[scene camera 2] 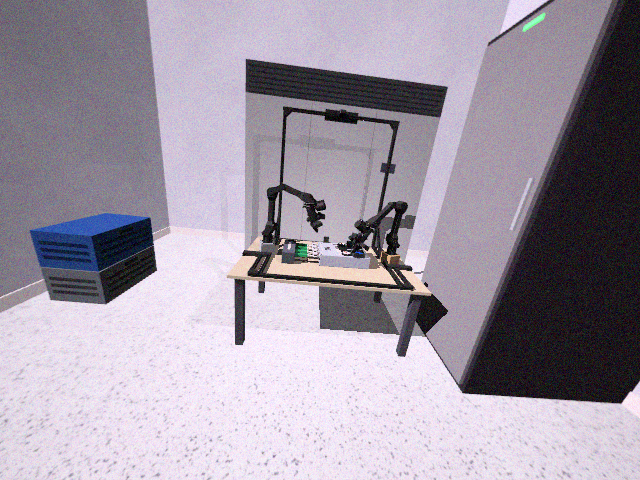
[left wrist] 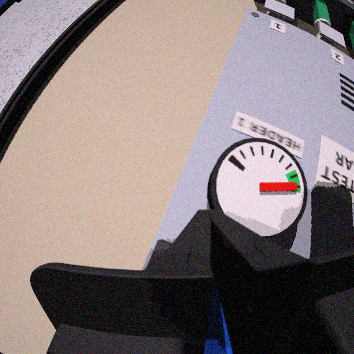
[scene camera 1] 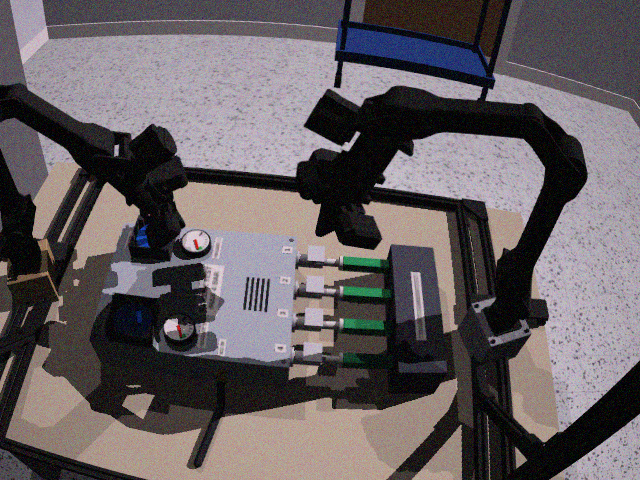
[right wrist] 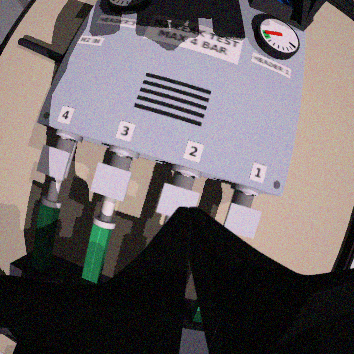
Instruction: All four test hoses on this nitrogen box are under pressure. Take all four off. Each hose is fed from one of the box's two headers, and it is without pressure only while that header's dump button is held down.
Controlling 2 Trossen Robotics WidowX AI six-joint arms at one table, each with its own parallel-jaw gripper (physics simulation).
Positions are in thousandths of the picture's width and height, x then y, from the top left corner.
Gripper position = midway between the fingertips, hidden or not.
Observation:
The left gripper (scene camera 1: 287,472) is shut and touches a grey nitrogen box (right wrist: 589,270). The right gripper (scene camera 1: 498,489) is shut, with nothing in its grasp.
The left gripper also shows in the left wrist view (left wrist: 583,617). The right gripper shows as well in the right wrist view (right wrist: 527,612). The grey nitrogen box is seen too in the left wrist view (left wrist: 773,329).

